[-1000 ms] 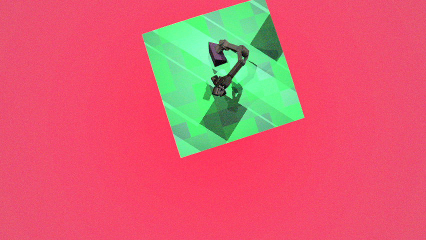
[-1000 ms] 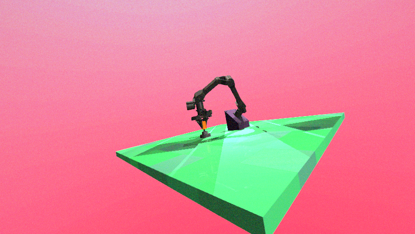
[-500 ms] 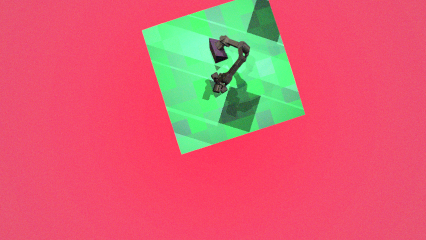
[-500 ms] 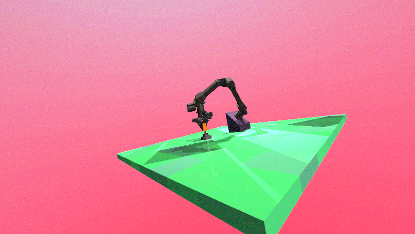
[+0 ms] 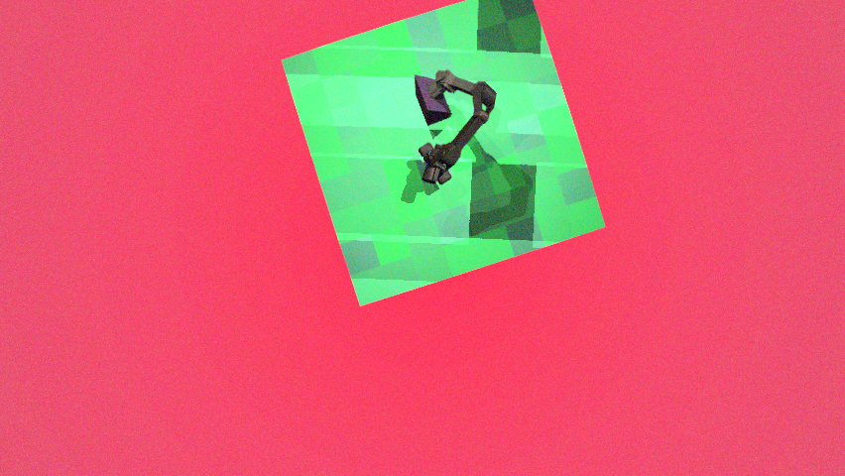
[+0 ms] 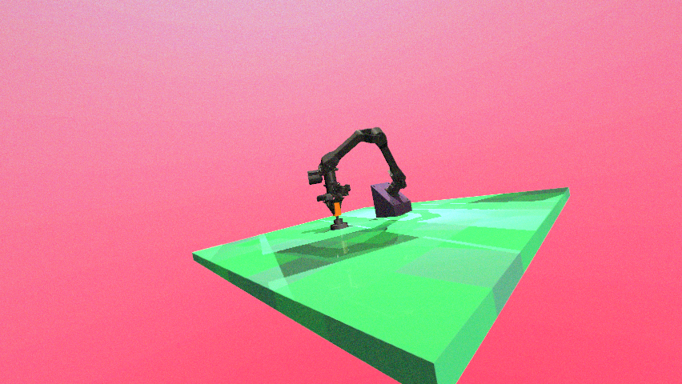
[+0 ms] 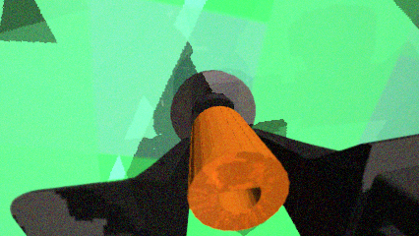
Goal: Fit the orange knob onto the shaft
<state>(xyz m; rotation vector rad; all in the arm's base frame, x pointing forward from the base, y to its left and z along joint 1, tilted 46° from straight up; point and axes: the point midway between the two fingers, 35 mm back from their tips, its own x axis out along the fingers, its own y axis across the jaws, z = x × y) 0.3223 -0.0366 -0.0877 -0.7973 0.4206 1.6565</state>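
The orange knob lies 2 cm above my gripper tip. Round my gripper tip: dark pedestal: 4 cm below.
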